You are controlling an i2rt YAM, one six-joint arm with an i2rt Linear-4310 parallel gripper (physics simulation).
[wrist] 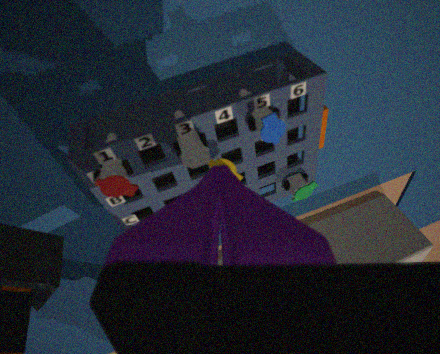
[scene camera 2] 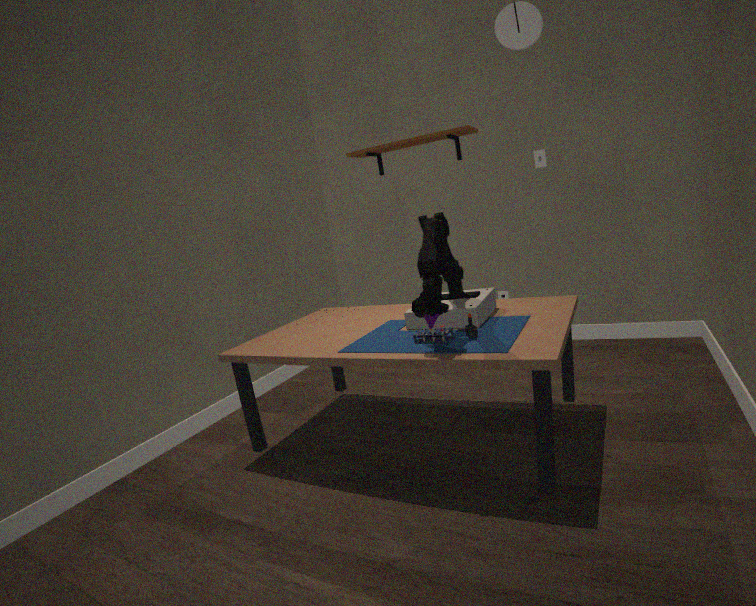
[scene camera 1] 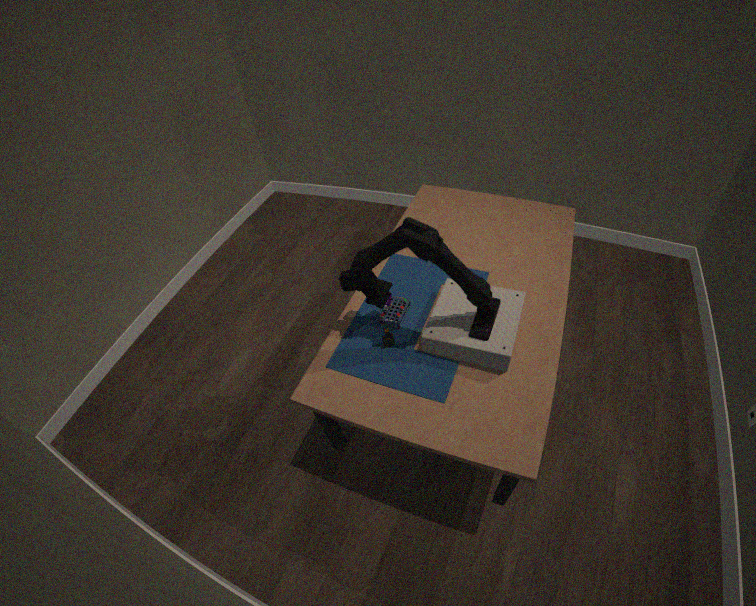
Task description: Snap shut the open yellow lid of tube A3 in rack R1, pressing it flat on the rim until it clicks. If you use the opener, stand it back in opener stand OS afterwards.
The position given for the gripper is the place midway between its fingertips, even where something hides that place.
In view: the gripper (wrist: 219, 176) and a blue mat (wrist: 68, 68).
